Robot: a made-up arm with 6 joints.
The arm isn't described. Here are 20 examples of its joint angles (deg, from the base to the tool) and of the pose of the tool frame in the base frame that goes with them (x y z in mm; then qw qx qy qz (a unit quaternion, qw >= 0)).
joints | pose
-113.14 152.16 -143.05 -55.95 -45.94 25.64 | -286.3 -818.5 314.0 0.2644 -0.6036 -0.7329 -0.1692
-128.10 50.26 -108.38 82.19 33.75 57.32 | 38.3 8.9 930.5 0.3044 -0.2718 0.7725 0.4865
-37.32 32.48 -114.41 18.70 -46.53 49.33 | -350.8 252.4 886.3 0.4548 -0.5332 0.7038 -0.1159
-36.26 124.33 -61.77 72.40 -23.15 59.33 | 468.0 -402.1 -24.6 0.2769 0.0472 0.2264 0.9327
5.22 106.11 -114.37 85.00 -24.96 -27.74 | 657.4 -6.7 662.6 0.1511 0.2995 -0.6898 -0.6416
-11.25 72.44 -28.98 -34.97 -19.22 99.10 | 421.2 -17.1 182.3 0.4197 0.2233 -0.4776 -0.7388
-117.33 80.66 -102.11 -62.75 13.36 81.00 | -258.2 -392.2 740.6 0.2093 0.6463 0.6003 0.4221
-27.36 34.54 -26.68 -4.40 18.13 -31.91 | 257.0 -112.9 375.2 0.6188 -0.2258 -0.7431 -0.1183
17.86 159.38 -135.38 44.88 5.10 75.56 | 855.4 320.1 100.2 0.3372 0.3114 -0.1104 -0.8816
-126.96 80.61 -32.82 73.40 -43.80 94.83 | -380.9 -299.8 205.9 0.9417 0.0029 0.3171 0.1121
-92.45 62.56 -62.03 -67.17 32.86 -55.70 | -77.3 -402.3 523.1 0.7465 -0.6653 -0.0072 -0.0042
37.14 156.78 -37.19 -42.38 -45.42 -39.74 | 152.4 246.4 -309.5 0.6694 0.3957 -0.3269 0.5371
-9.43 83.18 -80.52 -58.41 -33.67 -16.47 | 539.4 5.0 595.0 0.2288 -0.1144 -0.8952 0.3649
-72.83 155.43 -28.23 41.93 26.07 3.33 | 40.0 -64.8 -260.9 0.3181 -0.1204 0.3784 -0.8609
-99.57 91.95 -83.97 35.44 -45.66 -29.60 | -179.5 -549.9 614.6 0.1707 0.7027 0.6208 0.3030
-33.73 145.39 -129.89 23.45 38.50 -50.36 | 719.9 -435.0 213.0 0.7528 -0.0782 -0.6177 -0.2136
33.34 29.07 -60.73 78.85 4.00 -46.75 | 105.6 64.0 736.2 0.2783 0.6105 -0.6854 -0.2829
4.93 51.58 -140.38 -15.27 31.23 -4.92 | -235.2 -6.0 962.4 0.0538 -0.0978 0.9846 0.1347
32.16 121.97 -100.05 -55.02 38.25 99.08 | 637.8 371.5 234.4 0.6096 0.0468 -0.6049 -0.5101
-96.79 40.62 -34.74 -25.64 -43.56 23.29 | -4.7 -284.5 519.6 0.0514 -0.4892 -0.8438 -0.2146
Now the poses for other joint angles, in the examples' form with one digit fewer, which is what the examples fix.
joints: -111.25 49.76 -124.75 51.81 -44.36 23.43
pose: -7 276 966 0.490 -0.003 0.841 -0.229
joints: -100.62 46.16 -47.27 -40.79 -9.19 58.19
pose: -58 -322 527 0.011 0.473 0.733 0.489
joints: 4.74 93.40 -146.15 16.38 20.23 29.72
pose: 322 68 955 0.187 0.503 -0.748 -0.390
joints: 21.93 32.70 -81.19 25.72 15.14 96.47
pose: -5 64 823 0.228 0.760 -0.080 -0.603
